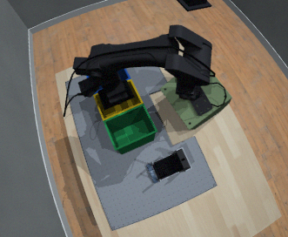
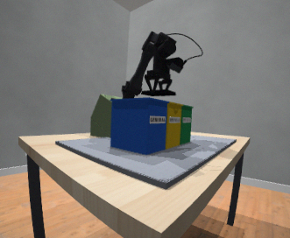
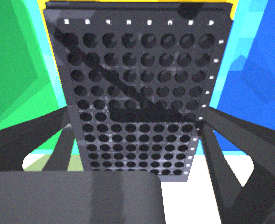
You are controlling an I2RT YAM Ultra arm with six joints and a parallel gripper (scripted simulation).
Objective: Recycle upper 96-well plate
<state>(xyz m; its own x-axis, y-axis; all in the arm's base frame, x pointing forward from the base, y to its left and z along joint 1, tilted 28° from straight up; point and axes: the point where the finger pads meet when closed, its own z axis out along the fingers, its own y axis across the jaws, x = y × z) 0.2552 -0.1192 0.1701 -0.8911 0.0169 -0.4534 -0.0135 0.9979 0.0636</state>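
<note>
The black 96-well plate lies right at my hand. From my hand the other things lie so: blue bin: 130 mm to the right, 140 mm below; then yellow recycle bin: 140 mm below; then green bin: 130 mm to the left, 140 mm below.
</note>
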